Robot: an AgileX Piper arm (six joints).
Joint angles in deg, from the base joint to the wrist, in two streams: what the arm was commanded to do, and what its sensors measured. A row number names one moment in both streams.
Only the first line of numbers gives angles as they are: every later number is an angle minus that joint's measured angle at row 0.
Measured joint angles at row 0:
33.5, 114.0, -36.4, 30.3, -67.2, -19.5
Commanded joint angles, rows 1 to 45:
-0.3, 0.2, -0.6, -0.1, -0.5, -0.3
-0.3, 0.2, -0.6, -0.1, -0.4, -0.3
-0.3, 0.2, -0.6, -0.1, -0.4, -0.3
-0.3, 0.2, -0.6, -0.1, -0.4, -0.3
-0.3, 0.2, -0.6, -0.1, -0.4, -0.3
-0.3, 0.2, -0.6, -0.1, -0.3, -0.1
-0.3, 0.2, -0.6, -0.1, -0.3, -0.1
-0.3, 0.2, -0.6, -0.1, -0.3, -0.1
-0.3, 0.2, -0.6, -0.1, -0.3, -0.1
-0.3, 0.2, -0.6, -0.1, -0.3, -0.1
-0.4, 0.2, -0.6, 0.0, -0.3, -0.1
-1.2, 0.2, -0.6, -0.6, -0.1, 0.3
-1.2, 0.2, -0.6, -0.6, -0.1, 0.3
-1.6, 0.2, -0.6, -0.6, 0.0, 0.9
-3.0, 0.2, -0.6, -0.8, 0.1, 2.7
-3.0, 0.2, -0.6, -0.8, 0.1, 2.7
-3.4, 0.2, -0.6, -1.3, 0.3, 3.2
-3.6, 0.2, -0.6, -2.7, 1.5, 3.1
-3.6, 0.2, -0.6, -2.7, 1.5, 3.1
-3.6, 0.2, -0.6, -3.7, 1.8, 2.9
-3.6, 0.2, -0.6, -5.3, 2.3, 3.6
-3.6, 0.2, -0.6, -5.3, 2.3, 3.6
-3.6, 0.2, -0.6, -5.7, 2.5, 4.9
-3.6, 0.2, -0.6, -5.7, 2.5, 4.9
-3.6, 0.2, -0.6, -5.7, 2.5, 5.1
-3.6, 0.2, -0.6, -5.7, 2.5, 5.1
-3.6, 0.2, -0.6, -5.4, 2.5, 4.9
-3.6, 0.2, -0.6, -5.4, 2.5, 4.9
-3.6, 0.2, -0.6, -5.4, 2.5, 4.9
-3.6, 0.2, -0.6, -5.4, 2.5, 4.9
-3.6, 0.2, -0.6, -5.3, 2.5, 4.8
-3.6, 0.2, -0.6, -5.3, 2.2, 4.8
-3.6, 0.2, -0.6, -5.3, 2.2, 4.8
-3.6, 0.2, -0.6, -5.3, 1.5, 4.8
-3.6, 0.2, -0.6, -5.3, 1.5, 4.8
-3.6, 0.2, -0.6, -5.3, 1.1, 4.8
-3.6, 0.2, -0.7, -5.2, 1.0, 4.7
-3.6, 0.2, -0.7, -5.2, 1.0, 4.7
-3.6, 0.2, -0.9, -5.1, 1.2, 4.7
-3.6, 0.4, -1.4, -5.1, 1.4, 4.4
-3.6, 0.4, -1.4, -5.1, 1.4, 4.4
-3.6, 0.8, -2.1, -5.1, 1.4, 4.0
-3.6, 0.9, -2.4, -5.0, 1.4, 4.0
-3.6, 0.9, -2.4, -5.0, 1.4, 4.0
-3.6, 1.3, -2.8, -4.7, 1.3, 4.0
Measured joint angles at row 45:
-3.4, 1.0, -1.9, -4.8, 2.2, 4.4
